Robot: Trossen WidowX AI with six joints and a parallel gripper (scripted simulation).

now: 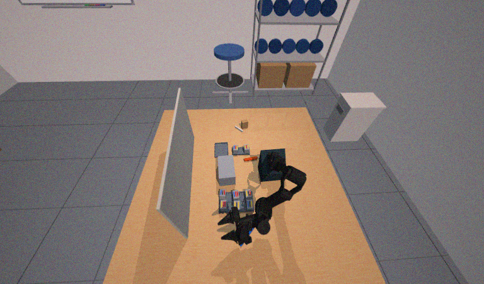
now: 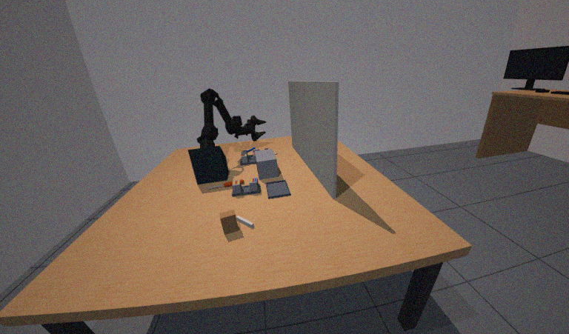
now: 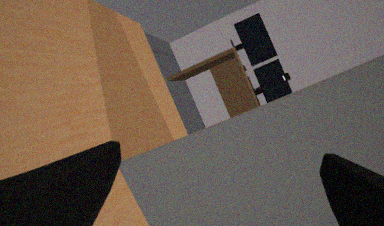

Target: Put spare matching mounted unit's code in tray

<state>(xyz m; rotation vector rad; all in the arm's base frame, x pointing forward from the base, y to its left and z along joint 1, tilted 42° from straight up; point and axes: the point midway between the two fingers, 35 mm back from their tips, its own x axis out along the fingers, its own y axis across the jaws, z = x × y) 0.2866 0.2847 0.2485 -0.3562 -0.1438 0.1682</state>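
The grey spare lies 150 mm to the right of my gripper tip, 120 mm below it and 90 mm behind it. Also, from my gripper tip: grey mounted unit: 370 mm to the right, 110 mm below, 30 mm behind; then tall grey panel: 360 mm to the right, 200 mm ahead, 60 mm above; then blue pen: 160 mm below, 140 mm behind, 10 mm to the right.
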